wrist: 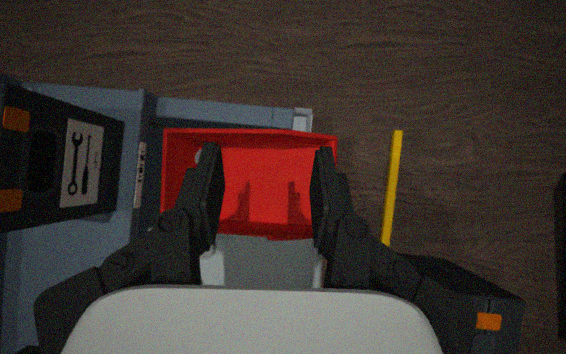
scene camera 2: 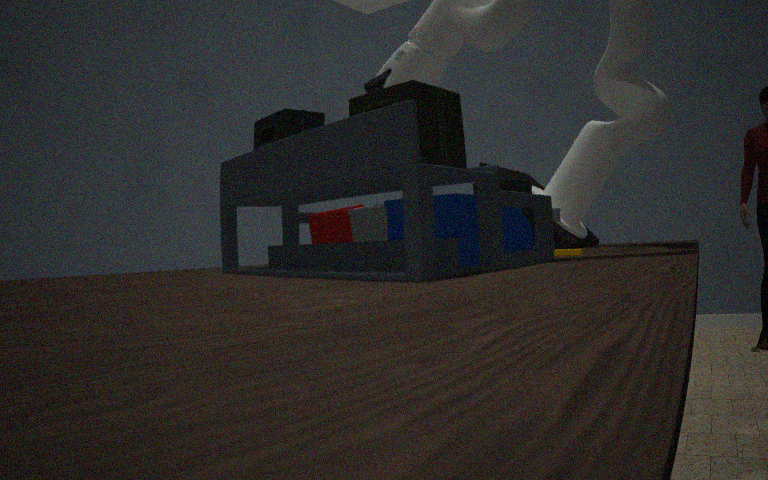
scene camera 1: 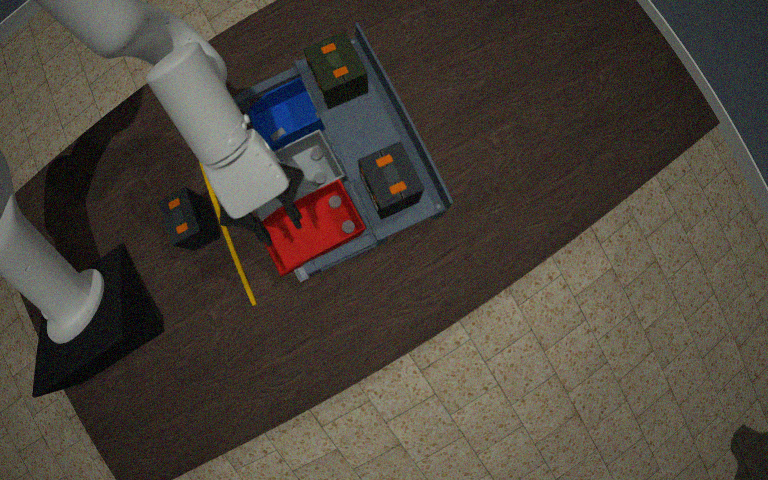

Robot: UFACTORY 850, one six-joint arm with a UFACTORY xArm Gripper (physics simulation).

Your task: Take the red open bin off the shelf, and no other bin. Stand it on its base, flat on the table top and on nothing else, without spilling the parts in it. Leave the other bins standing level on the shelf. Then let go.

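Note:
The red open bin (scene camera 1: 320, 234) (scene camera 2: 331, 227) (wrist: 267, 172) sits at the end of the bin row on the grey-blue shelf (scene camera 1: 362, 127) (scene camera 2: 317, 161) (wrist: 215, 111). Two round grey parts (scene camera 1: 341, 213) show inside it, and one part (wrist: 198, 156) is half hidden behind a finger in the wrist view. My gripper (scene camera 1: 282, 233) (wrist: 267, 166) is part open and empty, its fingers over the red bin, with their shadows on its floor. The exact height is unclear. A grey bin (scene camera 1: 310, 158) (scene camera 2: 369, 223) (wrist: 265, 257) stands beside the red one, then a blue bin (scene camera 1: 291, 113) (scene camera 2: 455, 215).
An olive case (scene camera 1: 334, 61) (scene camera 2: 441, 124) and a dark grey case (scene camera 1: 390, 176) (scene camera 2: 294, 124) (wrist: 82, 165) stand on the shelf's upper board. Another dark case (scene camera 1: 186, 217) (wrist: 510, 320) stands on the table near a yellow strip (scene camera 1: 236, 257) (scene camera 2: 568, 252) (wrist: 393, 185).

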